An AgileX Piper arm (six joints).
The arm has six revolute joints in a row. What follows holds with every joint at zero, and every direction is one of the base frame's.
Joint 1 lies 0.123 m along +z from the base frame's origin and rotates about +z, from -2.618 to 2.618 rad.
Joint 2 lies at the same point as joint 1 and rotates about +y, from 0 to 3.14 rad.
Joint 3 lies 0.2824 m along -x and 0.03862 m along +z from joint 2 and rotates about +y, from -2.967 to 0 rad.
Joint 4 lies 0.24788 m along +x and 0.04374 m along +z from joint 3 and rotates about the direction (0.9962, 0, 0.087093), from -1.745 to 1.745 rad.
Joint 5 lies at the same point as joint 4 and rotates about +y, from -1.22 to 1.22 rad.
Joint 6 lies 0.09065 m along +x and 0.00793 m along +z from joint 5 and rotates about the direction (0.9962, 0, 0.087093), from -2.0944 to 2.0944 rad.
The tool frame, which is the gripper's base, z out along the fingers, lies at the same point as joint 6; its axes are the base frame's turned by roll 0, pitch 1.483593 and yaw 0 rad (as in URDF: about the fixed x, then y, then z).
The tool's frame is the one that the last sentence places.
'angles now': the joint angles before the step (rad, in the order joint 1, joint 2, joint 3, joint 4, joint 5, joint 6). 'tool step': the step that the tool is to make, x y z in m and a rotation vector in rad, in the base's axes. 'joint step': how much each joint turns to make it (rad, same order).
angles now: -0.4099 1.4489 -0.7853 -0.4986 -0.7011 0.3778
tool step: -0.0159 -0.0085 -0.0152 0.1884 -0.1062 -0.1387
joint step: -0.0002 -0.0033 0.1039 0.2869 -0.1193 -0.0426
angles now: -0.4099 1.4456 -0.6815 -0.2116 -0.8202 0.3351
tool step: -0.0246 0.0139 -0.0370 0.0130 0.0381 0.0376
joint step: -0.0024 -0.0043 0.1743 -0.0276 -0.1325 -0.0039
